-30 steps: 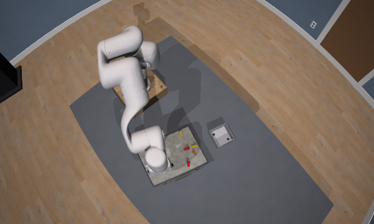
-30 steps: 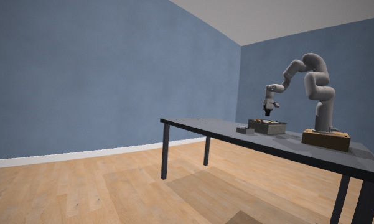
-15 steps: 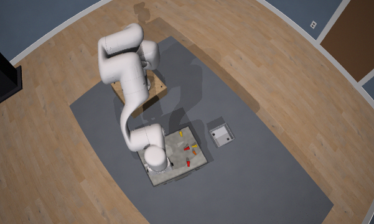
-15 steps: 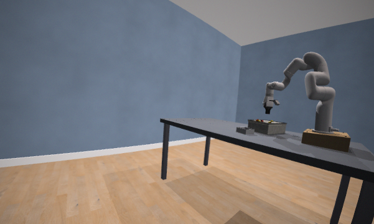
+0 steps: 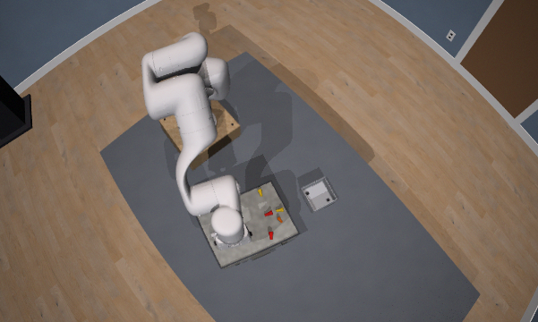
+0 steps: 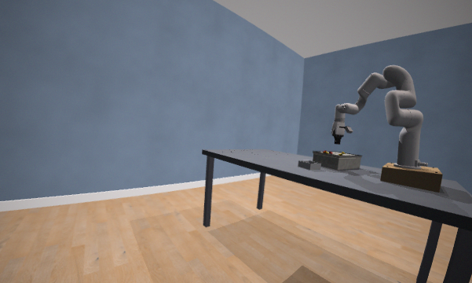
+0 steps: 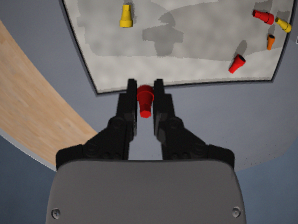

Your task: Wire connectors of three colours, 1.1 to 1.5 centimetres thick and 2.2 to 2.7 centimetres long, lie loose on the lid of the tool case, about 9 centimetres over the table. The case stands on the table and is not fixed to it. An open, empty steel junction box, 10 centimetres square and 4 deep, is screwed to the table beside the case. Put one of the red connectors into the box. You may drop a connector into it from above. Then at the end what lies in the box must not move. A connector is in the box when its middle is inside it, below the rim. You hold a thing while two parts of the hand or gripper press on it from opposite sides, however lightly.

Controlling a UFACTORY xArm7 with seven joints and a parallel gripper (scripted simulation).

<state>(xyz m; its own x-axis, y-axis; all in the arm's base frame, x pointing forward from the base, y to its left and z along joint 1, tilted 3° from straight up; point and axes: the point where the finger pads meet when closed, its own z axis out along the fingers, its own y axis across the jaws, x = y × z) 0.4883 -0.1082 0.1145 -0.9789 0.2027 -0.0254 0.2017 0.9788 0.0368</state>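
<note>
The orange connector is 18 cm to the left of my hand, 8 cm below it and 1 cm behind it. The rest, counted from my hand: tool case: 12 cm below, 7 cm to the left, 5 cm behind.
</note>
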